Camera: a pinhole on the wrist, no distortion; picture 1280 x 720 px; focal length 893.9 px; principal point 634.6 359.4 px. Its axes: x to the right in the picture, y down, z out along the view. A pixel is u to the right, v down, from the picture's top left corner.
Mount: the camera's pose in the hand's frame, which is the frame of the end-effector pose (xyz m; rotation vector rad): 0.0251 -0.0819 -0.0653 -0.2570 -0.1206 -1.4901
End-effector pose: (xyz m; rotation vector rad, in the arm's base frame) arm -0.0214 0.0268 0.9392 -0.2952 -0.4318 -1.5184
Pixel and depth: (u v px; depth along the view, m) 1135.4 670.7 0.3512
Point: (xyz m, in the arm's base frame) -0.2279 -0.0120 1.2854
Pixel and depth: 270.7 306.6 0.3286
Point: 0.0847 0.1128 1.1566
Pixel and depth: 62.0 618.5 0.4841
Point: 0.2935 0.0233 1.3273
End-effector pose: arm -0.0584 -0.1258 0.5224 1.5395 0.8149 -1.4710
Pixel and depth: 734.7 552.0 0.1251
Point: -0.1336 -0.1540 0.4539
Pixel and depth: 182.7 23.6 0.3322
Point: -0.0326 -0.3894 0.6367
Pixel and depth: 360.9 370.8 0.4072
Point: -0.0642 -0.4579 0.4999
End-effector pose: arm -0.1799 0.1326 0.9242 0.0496 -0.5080 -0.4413
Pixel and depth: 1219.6 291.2 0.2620
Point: -0.3333 -0.0376 1.1155
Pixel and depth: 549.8 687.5 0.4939
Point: -0.1394 0.1408 1.3848
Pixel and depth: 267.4 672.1 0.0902
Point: -0.1463 0.0877 0.9575
